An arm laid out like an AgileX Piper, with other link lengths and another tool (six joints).
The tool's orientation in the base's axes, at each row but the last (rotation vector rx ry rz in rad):
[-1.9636 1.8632 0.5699]
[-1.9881 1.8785 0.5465]
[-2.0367 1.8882 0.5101]
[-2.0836 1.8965 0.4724]
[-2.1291 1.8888 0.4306]
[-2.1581 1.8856 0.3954]
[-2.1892 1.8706 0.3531]
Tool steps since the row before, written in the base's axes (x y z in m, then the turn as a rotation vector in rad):
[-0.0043 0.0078 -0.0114 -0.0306 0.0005 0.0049]
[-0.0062 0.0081 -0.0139 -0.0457 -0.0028 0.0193]
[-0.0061 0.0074 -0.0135 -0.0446 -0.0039 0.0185]
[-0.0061 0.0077 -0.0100 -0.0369 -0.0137 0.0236]
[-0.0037 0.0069 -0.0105 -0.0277 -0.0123 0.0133]
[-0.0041 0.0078 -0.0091 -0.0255 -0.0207 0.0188]
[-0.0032 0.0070 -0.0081 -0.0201 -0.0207 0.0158]
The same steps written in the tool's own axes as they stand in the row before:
[-0.0008 0.0038 0.0139 -0.0043 0.0306 -0.0028]
[-0.0003 0.0056 0.0163 -0.0094 0.0460 -0.0163]
[-0.0007 0.0054 0.0157 -0.0080 0.0450 -0.0162]
[-0.0032 0.0052 0.0126 -0.0007 0.0383 -0.0253]
[-0.0026 0.0028 0.0125 0.0031 0.0290 -0.0157]
[-0.0044 0.0031 0.0115 0.0091 0.0279 -0.0239]
[-0.0043 0.0023 0.0101 0.0109 0.0226 -0.0213]

